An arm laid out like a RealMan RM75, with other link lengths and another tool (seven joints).
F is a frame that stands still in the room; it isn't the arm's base.
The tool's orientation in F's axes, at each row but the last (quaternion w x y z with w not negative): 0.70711, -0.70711, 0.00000, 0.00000; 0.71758, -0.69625, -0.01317, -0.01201; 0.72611, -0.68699, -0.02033, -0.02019; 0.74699, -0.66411, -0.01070, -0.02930; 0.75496, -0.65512, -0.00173, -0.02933; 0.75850, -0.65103, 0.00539, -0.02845; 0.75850, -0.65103, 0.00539, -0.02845
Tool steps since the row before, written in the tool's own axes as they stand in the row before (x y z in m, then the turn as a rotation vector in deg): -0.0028, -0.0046, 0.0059, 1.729, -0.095, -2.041; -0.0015, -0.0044, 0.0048, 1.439, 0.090, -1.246; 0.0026, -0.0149, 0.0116, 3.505, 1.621, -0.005; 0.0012, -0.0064, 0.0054, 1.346, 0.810, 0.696; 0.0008, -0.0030, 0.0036, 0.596, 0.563, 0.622; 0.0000, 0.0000, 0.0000, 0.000, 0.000, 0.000; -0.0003, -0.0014, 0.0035, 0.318, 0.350, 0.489
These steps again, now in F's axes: -0.0028, 0.0059, 0.0046, 1.729, -2.041, 0.095; -0.0017, 0.0047, 0.0045, 1.444, -1.241, -0.076; 0.0017, 0.0108, 0.0156, 3.592, 0.080, -1.415; 0.0010, 0.0046, 0.0070, 1.406, 0.745, -0.647; 0.0008, 0.0031, 0.0035, 0.643, 0.669, -0.444; 0.0000, 0.0000, 0.0000, 0.000, 0.000, 0.000; -0.0002, 0.0033, 0.0019, 0.352, 0.520, -0.262
